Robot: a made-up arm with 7 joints.
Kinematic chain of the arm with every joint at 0, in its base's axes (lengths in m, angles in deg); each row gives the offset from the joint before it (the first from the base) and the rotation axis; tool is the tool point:
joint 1: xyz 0 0.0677 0 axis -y
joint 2: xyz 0 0.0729 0 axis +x
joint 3: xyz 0 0 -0.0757 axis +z
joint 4: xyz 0 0 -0.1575 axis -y
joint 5: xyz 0 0 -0.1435 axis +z
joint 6: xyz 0 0 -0.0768 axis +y
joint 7: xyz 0 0 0 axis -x
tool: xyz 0 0 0
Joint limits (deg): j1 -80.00..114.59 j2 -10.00..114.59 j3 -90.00..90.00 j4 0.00..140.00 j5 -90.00..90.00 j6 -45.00..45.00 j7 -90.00..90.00
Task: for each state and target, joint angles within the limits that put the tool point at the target. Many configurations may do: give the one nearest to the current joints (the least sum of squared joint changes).
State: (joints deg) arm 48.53 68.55 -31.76 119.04 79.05 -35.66 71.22
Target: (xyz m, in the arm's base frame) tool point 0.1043 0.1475 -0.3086
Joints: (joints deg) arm 3.15 41.35 -66.67 88.19 79.05 -35.66 71.22
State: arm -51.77 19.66 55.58 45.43 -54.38 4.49 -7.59
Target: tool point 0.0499 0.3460 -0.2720
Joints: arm -27.75 16.54 38.32 81.18 -54.38 4.49 -7.59
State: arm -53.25 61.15 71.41 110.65 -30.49 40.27 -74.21
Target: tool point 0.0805 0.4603 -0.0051
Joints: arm -52.15 59.73 75.94 86.76 -30.49 40.27 -74.21
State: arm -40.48 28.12 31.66 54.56 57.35 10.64 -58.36
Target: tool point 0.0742 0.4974 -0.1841
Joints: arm -23.52 53.70 34.99 51.62 57.35 10.64 -58.36
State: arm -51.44 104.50 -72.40 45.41 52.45 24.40 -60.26
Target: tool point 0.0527 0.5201 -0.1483
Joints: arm -29.02 92.57 -45.73 50.12 52.45 24.40 -60.26
